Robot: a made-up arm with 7 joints.
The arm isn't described. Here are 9 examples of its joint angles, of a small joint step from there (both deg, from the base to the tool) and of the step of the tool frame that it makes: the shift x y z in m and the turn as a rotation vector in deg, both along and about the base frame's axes.
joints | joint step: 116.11 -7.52 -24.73 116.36 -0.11 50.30 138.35 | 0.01 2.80 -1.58 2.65 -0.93 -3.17 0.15
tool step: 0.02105 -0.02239 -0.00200 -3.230 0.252 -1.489
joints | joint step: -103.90 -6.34 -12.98 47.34 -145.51 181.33 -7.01 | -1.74 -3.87 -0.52 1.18 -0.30 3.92 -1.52
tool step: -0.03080 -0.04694 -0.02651 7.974 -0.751 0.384
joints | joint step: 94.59 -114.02 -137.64 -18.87 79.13 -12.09 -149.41 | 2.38 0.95 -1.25 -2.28 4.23 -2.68 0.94
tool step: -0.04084 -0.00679 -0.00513 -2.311 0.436 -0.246
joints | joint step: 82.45 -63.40 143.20 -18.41 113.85 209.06 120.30 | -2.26 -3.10 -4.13 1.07 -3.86 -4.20 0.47
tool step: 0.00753 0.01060 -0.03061 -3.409 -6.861 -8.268
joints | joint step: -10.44 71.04 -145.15 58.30 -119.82 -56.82 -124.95 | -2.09 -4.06 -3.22 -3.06 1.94 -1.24 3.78
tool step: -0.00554 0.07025 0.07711 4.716 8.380 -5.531
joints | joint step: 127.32 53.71 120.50 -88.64 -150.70 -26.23 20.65 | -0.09 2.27 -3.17 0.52 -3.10 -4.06 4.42
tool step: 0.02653 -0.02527 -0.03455 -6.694 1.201 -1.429
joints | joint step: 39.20 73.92 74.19 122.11 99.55 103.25 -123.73 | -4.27 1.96 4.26 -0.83 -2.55 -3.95 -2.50
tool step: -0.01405 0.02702 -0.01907 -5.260 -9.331 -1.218
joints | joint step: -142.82 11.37 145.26 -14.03 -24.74 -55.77 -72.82 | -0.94 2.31 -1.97 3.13 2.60 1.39 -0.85
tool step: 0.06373 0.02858 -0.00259 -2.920 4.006 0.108
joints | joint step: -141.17 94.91 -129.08 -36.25 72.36 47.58 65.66 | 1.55 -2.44 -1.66 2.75 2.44 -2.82 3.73
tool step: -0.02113 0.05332 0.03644 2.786 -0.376 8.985
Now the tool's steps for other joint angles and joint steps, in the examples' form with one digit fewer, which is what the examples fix.
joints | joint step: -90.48 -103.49 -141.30 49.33 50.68 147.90 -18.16 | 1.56 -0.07 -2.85 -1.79 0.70 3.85 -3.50
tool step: 0.0364 -0.0087 -0.0028 0.03 6.30 6.24
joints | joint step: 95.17 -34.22 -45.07 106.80 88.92 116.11 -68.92 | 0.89 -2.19 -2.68 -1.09 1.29 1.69 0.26
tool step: 0.0033 0.0042 -0.0027 -0.34 -2.95 -2.85
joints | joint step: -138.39 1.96 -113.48 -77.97 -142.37 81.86 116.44 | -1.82 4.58 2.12 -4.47 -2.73 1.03 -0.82
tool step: 0.0422 0.0281 -0.0053 -0.61 7.86 -1.16
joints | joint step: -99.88 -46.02 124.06 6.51 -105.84 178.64 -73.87 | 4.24 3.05 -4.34 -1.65 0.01 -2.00 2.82
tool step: 0.0400 0.0216 0.0333 -0.42 4.57 2.35
